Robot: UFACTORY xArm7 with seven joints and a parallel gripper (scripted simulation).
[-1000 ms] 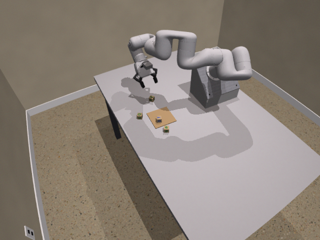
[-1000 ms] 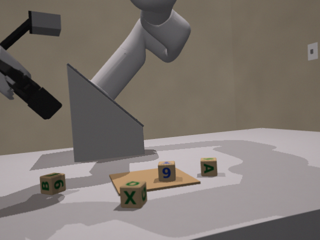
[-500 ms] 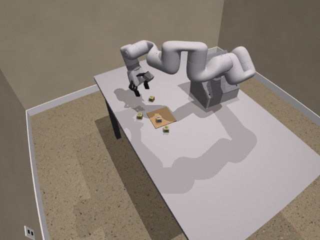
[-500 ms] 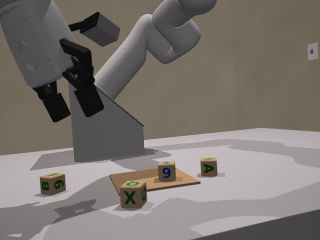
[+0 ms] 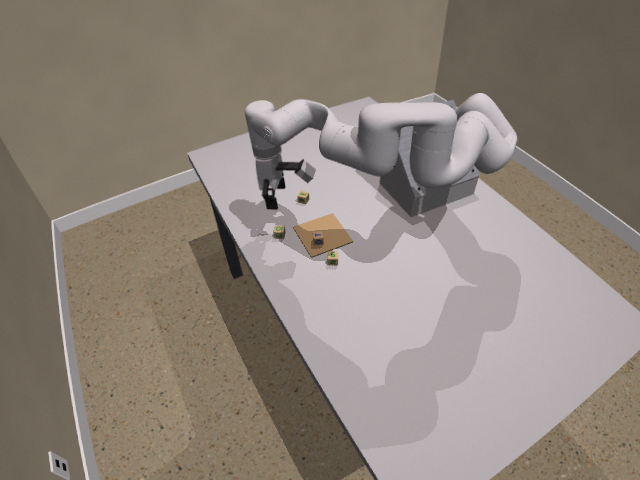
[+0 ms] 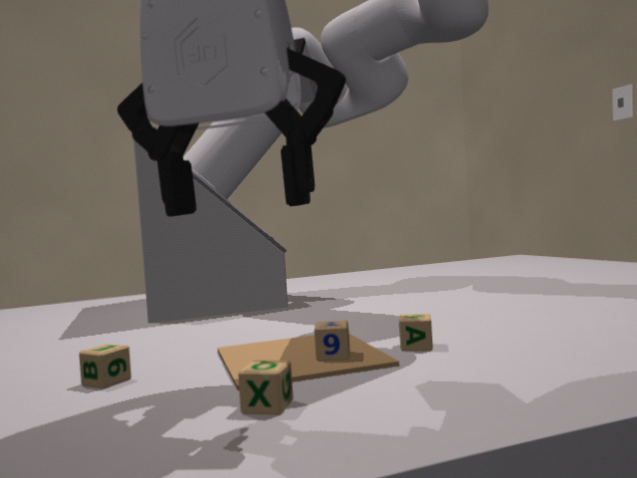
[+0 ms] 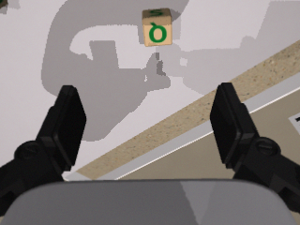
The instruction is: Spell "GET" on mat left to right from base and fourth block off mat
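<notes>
The wooden block lies 14 cm below my hand, 1 cm to the left of it and 1 cm ahead of it. Also, from my hand: tan mat 15 cm below, 12 cm behind, 6 cm to the left.
</notes>
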